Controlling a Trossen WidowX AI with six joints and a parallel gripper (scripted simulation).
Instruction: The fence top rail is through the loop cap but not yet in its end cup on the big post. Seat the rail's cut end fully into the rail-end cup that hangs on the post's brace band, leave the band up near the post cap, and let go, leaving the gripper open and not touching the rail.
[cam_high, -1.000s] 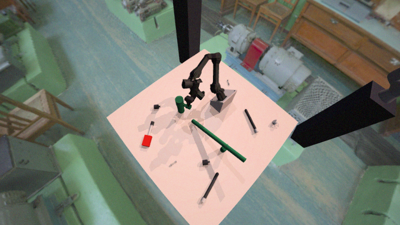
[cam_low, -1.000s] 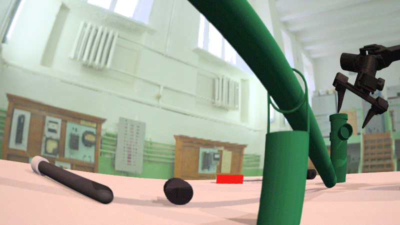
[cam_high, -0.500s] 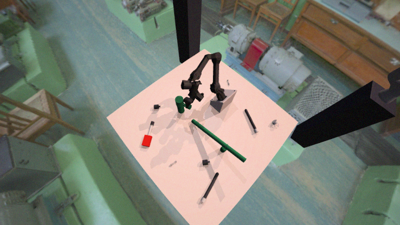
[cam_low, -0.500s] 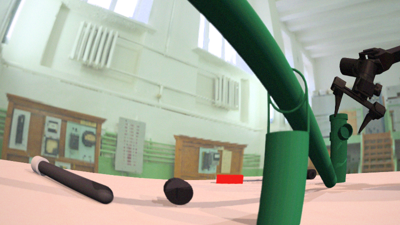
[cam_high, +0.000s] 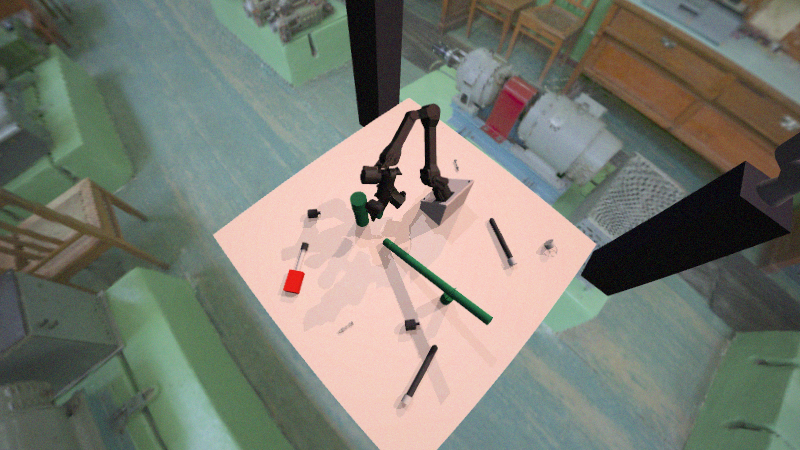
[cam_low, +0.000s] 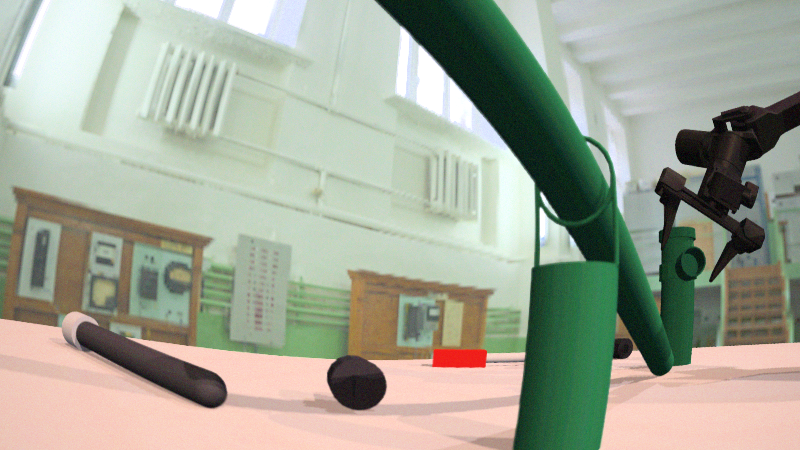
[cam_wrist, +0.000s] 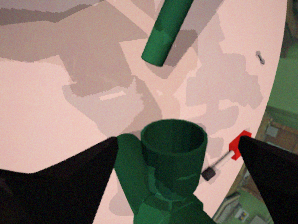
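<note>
Now: gripper tip 20 mm to the left of the rail-end cup. Round my gripper tip: short green post (50 mm ahead, 420 mm to the left, 40 mm below); then grey fitting (450 mm behind, 670 mm to the left, 130 mm below); then red-handled tool (350 mm ahead, 140 mm to the right, 130 mm below).
</note>
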